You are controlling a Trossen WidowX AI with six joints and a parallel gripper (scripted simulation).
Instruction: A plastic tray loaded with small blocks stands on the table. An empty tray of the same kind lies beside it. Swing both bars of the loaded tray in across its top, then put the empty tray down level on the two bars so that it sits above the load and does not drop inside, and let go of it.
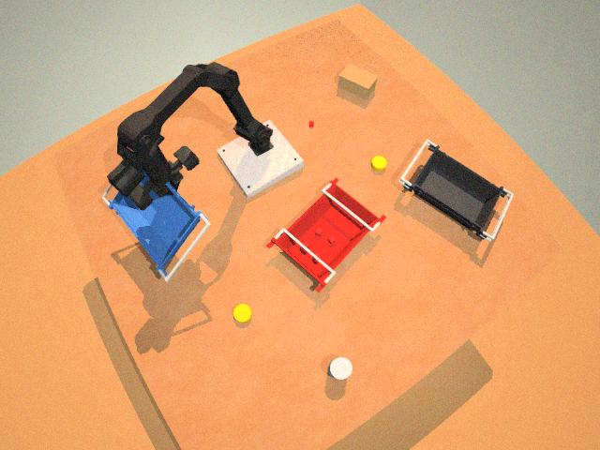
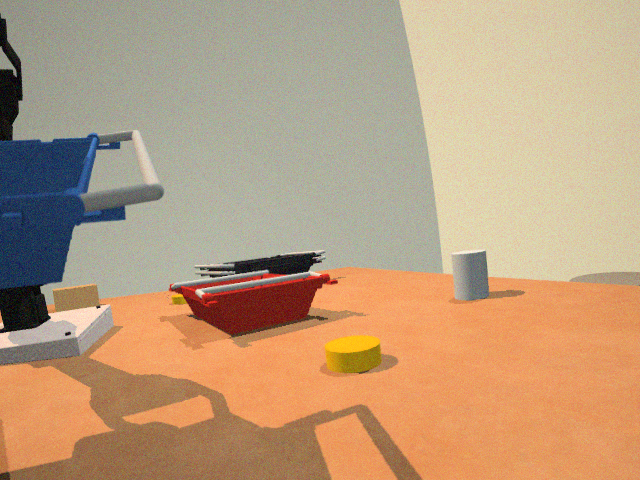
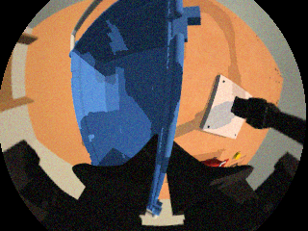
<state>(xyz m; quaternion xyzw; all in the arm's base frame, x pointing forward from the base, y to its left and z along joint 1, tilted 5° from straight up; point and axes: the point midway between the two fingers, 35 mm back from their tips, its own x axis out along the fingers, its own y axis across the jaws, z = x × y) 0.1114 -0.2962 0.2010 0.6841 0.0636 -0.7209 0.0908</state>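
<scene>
Now: the blue tray 20 mm ahead of my gripper tip and 70 mm to the right of it. From my gripper tip the other things lie so: tan box (180 mm behind, 760 mm to the left, 150 mm below); then red cube (110 mm behind, 510 mm to the left, 170 mm below).
</scene>
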